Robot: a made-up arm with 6 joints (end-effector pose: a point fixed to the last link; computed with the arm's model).
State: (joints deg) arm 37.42 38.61 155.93 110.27 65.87 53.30
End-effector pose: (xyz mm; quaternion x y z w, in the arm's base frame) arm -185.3 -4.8 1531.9 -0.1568 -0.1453 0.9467 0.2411
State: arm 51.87 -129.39 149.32 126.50 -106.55 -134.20
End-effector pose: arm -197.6 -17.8 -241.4 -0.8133 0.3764 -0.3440 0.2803
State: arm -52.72 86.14 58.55 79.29 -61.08 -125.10
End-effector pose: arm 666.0 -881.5 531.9 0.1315 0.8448 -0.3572 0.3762
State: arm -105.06 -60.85 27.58 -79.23 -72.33 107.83
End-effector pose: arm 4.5 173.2 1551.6 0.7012 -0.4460 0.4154 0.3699
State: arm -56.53 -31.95 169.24 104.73 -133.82 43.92
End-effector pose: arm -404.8 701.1 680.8 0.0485 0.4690 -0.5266 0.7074
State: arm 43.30 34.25 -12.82 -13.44 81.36 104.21
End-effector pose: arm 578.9 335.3 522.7 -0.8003 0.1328 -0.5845 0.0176
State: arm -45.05 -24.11 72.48 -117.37 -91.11 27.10
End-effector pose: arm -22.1 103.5 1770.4 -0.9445 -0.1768 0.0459 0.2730
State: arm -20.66 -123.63 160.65 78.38 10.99 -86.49
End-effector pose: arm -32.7 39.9 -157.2 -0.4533 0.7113 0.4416 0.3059
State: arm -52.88 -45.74 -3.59 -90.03 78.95 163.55
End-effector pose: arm 164.5 -276.0 1269.7 -0.0291 -0.9323 0.3523 0.0759
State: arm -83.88 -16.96 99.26 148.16 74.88 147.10
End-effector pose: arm 127.5 465.4 1663.9 -0.5180 0.4517 -0.4391 0.5787
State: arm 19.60 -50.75 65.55 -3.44 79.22 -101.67
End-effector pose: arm -541.9 -388.1 1516.8 -0.1108 -0.9718 -0.0835 0.1908
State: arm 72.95 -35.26 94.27 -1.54 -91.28 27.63
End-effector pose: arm -76.4 -706.2 1563.5 -0.7797 -0.2320 -0.0770 0.5765
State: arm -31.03 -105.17 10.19 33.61 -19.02 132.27
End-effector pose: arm -753.1 303.3 1136.6 -0.0621 -0.6011 0.5547 0.5720
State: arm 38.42 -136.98 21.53 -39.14 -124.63 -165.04
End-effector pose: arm -611.4 -668.3 733.4 -0.0093 0.0508 0.8529 0.5195
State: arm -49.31 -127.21 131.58 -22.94 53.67 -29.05
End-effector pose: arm -469.7 274.0 -195.9 -0.0472 0.8579 -0.0205 0.5113
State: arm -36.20 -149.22 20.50 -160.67 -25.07 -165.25
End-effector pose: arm -610.5 659.1 546.7 0.1274 -0.3735 -0.9185 0.0233
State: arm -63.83 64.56 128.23 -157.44 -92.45 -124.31
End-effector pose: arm 504.0 -629.1 1413.9 0.0469 0.0853 0.9365 0.3370
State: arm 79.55 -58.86 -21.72 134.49 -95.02 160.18
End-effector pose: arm -147.6 113.8 1377.2 0.1689 -0.1870 0.1363 0.9581
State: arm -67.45 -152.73 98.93 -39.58 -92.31 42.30
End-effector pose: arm -320.1 436.2 -315.5 0.1682 0.1472 0.8647 0.4497
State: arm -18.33 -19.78 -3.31 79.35 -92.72 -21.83
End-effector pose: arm 445.8 -159.5 1416.6 0.2272 -0.9614 0.1432 0.0595
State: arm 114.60 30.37 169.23 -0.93 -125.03 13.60
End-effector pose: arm 239.5 -215.1 1503.9 -0.7380 -0.4711 0.2794 0.3943
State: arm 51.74 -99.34 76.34 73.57 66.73 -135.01
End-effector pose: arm -691.6 -869.0 486.5 -0.2142 -0.8121 -0.4822 0.2491
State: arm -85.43 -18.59 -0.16 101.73 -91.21 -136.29
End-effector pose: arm 100.1 -456.2 1451.6 0.3032 0.3825 -0.8568 0.1661
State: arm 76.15 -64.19 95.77 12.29 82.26 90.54
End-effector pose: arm -127.8 -1041.1 1047.0 0.5763 0.5102 -0.3205 0.5522
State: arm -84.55 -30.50 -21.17 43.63 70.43 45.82
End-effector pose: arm -38.0 -412.9 1265.6 0.5099 -0.3883 0.6299 0.4388
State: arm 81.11 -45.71 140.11 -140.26 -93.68 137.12
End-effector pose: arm -299.9 -964.2 1059.1 0.5520 -0.3013 -0.7601 0.1636
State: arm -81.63 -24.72 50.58 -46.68 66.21 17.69
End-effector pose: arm -123.8 -108.5 1658.0 -0.1408 -0.1217 -0.9525 0.2408
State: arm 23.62 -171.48 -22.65 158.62 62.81 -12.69
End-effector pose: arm -654.7 -85.9 592.3 0.1622 -0.3237 0.8941 0.2636
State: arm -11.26 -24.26 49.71 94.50 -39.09 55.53
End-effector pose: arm -113.4 74.5 1756.3 0.2786 -0.7057 0.4950 0.4236
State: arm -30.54 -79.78 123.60 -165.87 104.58 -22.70
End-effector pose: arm -817.9 666.5 593.2 -0.0079 -0.6173 0.6036 0.5045
